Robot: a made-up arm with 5 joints.
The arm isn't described. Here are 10 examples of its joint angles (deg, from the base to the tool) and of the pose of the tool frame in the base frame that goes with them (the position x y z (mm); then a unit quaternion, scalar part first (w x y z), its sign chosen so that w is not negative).
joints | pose
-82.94 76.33 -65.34 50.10 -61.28 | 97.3 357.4 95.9 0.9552 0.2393 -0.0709 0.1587
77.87 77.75 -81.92 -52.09 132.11 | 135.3 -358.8 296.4 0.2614 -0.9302 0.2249 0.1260
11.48 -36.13 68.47 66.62 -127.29 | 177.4 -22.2 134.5 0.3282 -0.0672 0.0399 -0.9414
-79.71 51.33 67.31 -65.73 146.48 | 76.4 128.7 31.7 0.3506 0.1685 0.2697 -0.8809
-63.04 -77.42 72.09 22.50 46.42 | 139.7 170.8 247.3 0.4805 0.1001 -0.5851 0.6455
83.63 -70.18 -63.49 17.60 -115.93 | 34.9 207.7 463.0 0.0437 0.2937 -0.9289 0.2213
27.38 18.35 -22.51 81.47 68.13 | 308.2 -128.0 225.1 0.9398 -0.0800 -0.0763 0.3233
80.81 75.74 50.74 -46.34 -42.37 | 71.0 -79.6 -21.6 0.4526 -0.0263 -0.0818 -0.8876
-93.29 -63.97 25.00 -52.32 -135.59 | 48.8 74.0 476.4 0.0104 -0.9000 -0.4357 -0.0043
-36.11 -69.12 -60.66 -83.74 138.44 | -137.3 -137.6 335.6 0.0633 0.3612 0.3056 0.8787
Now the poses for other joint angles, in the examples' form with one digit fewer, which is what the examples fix.
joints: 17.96 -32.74 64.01 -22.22 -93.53
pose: 284 -71 218 0.413 0.410 -0.503 -0.639
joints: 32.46 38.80 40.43 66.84 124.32
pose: 133 -46 63 0.629 0.458 0.106 0.619
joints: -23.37 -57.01 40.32 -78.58 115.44
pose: 154 45 432 0.017 0.702 0.711 0.043
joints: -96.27 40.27 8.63 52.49 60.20
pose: 28 224 60 0.227 -0.033 0.094 0.969
